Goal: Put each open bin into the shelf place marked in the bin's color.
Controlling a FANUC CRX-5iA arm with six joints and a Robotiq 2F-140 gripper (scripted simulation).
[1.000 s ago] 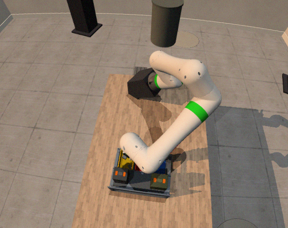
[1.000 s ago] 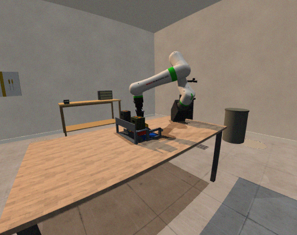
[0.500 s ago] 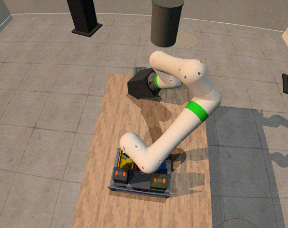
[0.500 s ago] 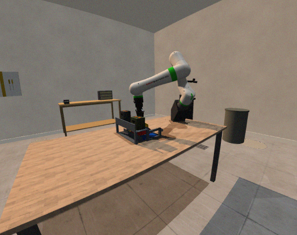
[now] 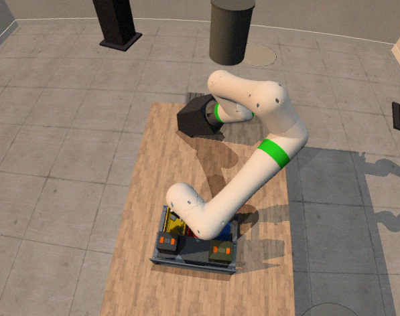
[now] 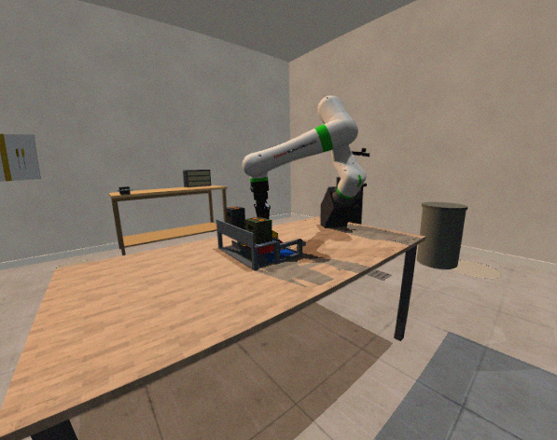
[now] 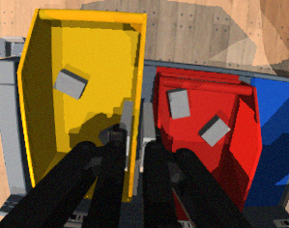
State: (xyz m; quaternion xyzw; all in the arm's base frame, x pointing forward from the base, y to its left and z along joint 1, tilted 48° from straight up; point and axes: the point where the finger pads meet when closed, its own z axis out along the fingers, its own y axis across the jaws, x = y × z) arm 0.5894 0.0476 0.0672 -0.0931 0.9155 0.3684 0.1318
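The yellow bin lies 50 mm to the right of my hand, 50 mm below it and 10 mm ahead of it. Also, from my hand: red bin: 80 mm to the left, 50 mm below, 30 mm ahead; red mark: 90 mm below, 80 mm to the left, 30 mm ahead; yellow mark: 90 mm below, 60 mm ahead, 30 mm to the right.
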